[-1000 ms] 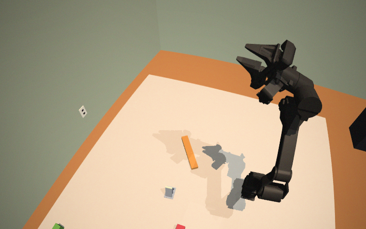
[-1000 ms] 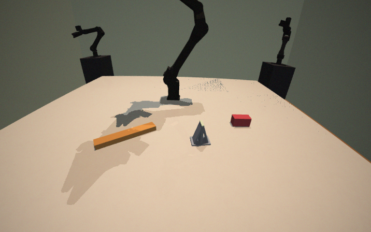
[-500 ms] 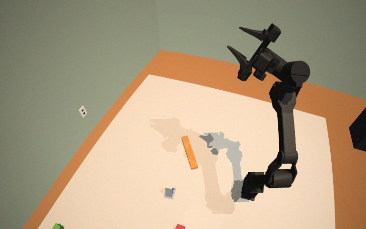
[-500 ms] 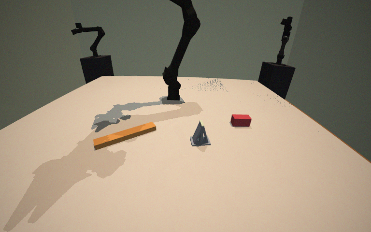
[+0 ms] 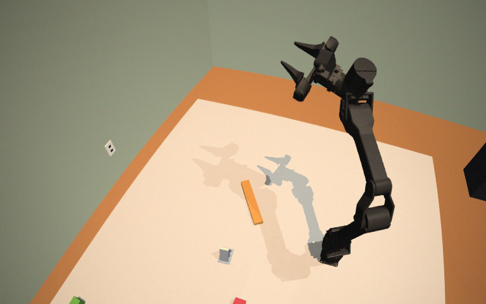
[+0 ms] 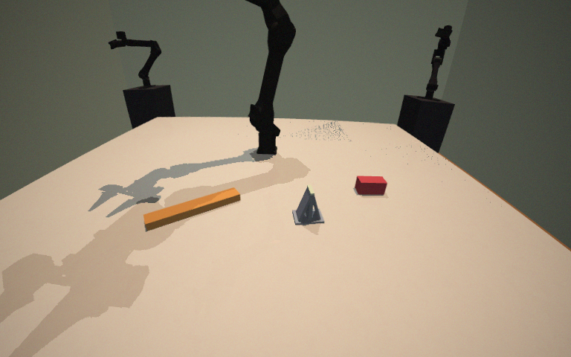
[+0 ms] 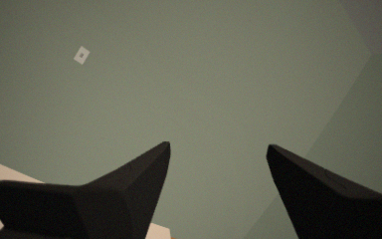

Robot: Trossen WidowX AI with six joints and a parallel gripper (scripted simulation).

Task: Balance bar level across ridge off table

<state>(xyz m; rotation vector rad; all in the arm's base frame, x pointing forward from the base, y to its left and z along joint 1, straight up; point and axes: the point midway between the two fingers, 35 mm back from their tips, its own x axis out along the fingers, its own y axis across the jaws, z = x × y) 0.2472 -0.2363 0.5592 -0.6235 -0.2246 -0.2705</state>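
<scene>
Right now my gripper tip is 560 mm above the orange bar, 120 mm to the right of it and 60 mm short of it. Also, from my gripper tip: red block: 550 mm below, 520 mm to the left, 40 mm behind; green block: 740 mm to the left, 550 mm below, 460 mm ahead.
</scene>
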